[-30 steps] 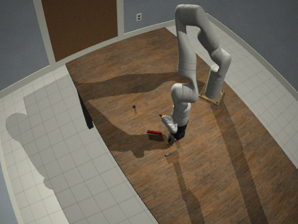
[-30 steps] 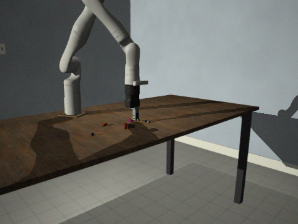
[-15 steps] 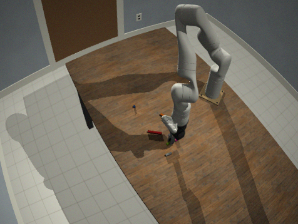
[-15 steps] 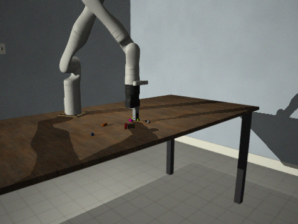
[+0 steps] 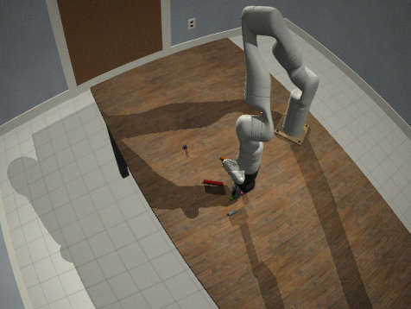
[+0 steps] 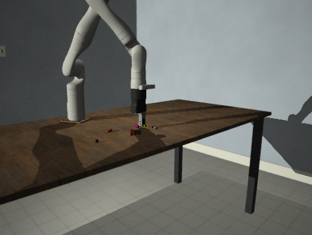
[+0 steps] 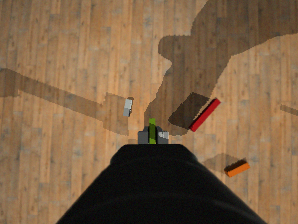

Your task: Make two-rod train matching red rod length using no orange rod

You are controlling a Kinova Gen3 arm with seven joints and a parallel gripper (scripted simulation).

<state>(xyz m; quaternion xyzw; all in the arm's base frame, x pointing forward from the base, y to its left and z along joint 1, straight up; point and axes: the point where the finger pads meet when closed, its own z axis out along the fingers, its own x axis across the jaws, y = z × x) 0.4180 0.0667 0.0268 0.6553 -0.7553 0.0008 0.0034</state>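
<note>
The magenta rod is 4 cm behind my hand and 3 cm below it. Also, from my hand: lime rod (1 cm below); grey rod (5 cm ahead, 4 cm to the left, 3 cm below); red rod (2 cm ahead, 10 cm to the right, 3 cm below).
</note>
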